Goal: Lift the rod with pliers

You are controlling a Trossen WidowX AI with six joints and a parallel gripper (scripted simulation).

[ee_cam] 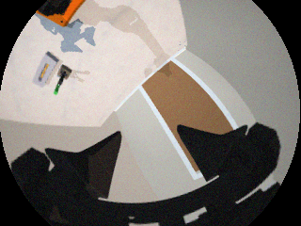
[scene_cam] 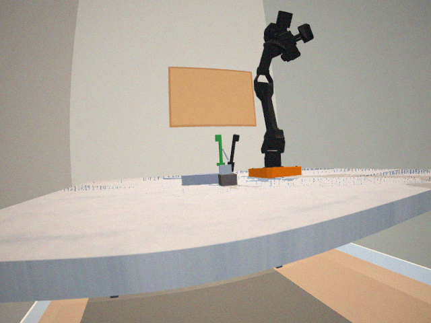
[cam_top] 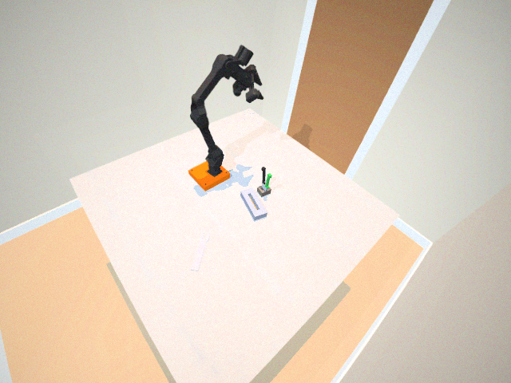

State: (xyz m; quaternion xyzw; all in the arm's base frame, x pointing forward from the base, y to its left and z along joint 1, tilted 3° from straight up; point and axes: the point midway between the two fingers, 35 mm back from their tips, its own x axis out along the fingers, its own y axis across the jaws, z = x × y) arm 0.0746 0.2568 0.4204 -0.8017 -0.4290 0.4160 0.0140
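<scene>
The black handle lies 190 mm ahead of my gripper tip, 150 mm to the right of it and 350 mm below it. From my gripper tip the other things lie so: pale blue channel block: 230 mm ahead, 270 mm to the right, 430 mm below; yellow rod: 230 mm ahead, 270 mm to the right, 440 mm below; grey holster: 210 mm ahead, 160 mm to the right, 440 mm below.
</scene>
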